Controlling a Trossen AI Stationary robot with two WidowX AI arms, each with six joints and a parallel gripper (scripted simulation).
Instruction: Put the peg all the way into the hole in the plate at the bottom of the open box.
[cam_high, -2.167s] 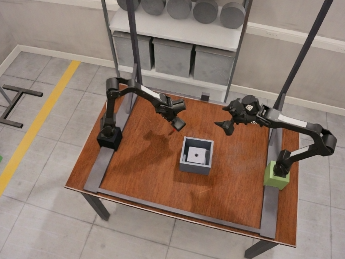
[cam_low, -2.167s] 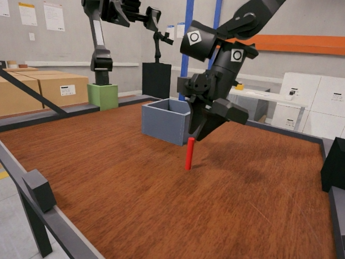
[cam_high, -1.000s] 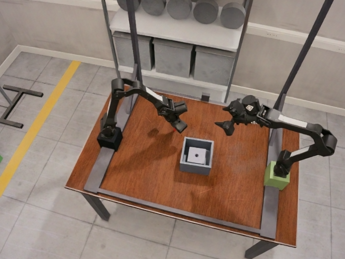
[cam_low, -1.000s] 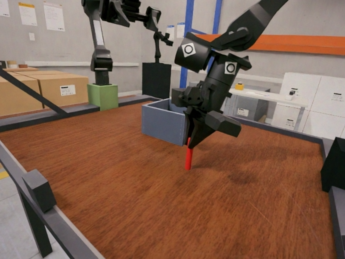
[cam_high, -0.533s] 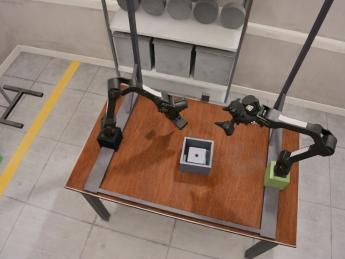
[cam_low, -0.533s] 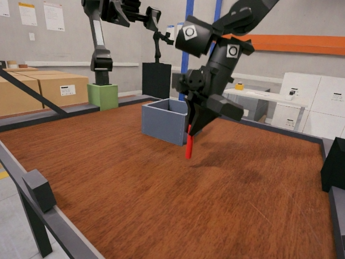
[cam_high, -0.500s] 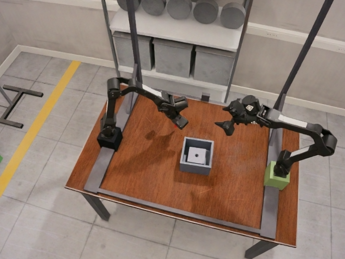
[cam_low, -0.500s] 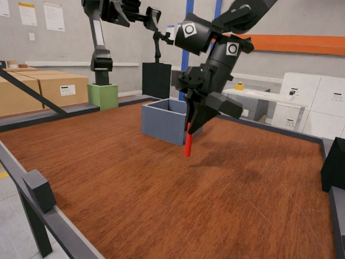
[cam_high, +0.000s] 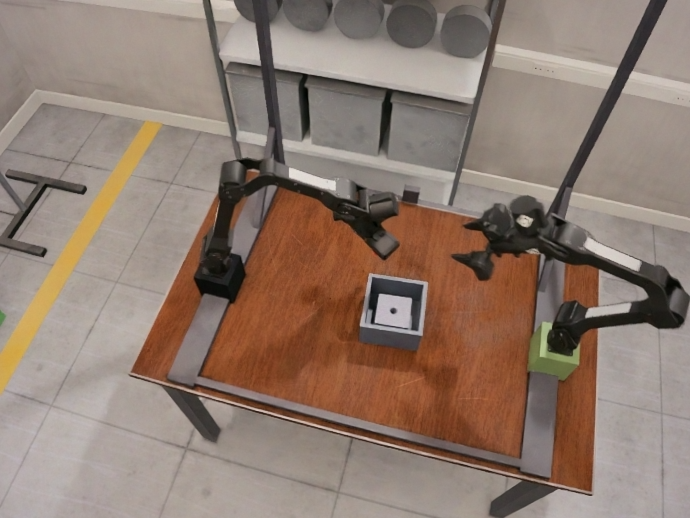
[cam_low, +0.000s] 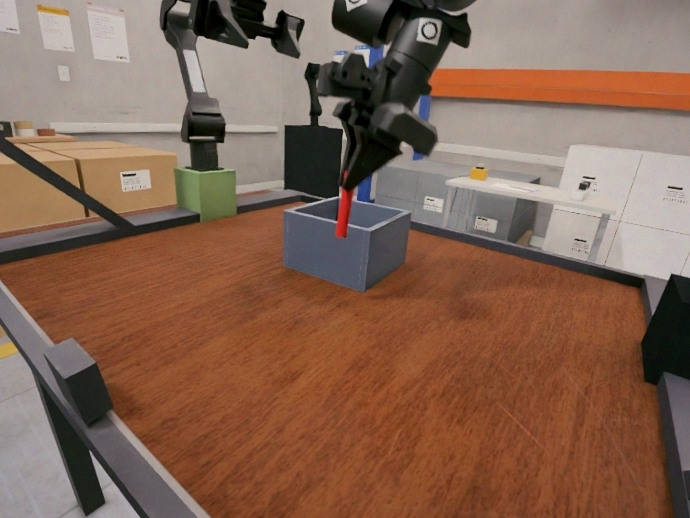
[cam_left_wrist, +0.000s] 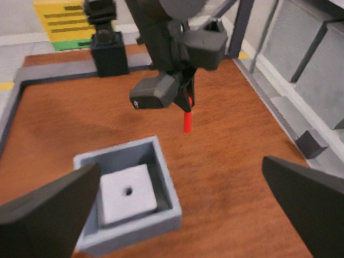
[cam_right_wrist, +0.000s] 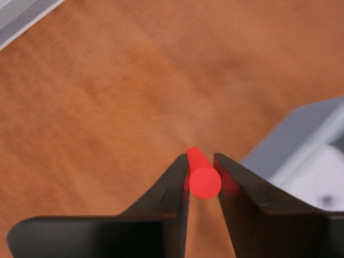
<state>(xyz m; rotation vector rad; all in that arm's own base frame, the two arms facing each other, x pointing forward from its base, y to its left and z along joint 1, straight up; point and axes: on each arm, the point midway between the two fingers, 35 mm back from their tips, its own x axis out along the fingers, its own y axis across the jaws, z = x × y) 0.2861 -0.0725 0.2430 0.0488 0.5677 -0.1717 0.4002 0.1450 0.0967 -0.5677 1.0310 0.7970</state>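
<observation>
Right now the red peg is 50 mm below my right hand, 10 mm to the left of it and 10 mm behind it. From my right hand the other things lie so: plate: 150 mm below, 130 mm ahead, 90 mm to the left; grey box: 170 mm below, 130 mm ahead, 90 mm to the left.
</observation>
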